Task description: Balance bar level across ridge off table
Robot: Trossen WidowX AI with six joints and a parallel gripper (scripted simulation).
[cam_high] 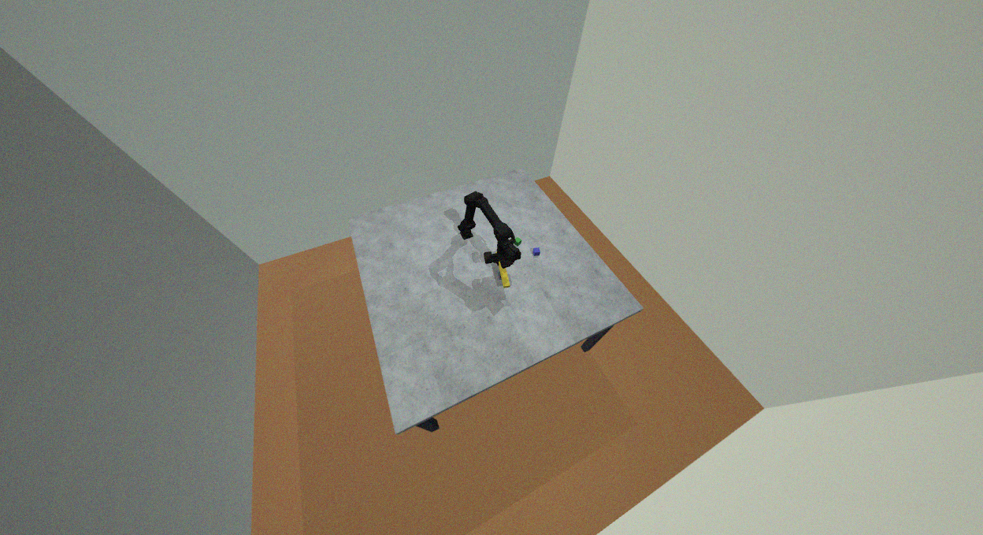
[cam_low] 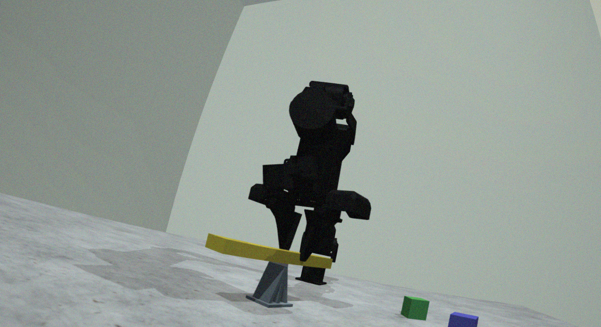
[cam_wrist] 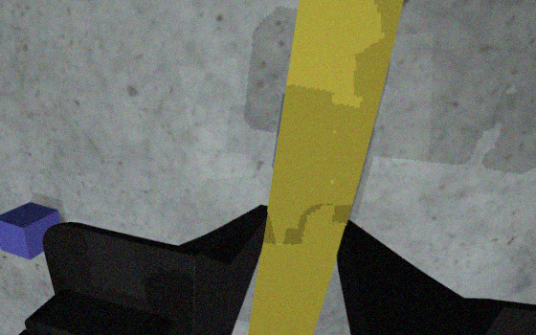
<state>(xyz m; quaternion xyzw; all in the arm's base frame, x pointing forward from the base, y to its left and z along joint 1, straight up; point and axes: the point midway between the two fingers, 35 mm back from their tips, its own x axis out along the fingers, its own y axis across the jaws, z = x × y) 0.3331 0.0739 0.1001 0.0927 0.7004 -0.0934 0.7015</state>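
My gripper tip is now 30 mm short of the yellow bar and 10 mm to the left of it. From my gripper tip the other things lie so: green cube 180 mm to the left, 140 mm behind, 50 mm below; blue cube 250 mm to the left, 50 mm below, 30 mm behind.
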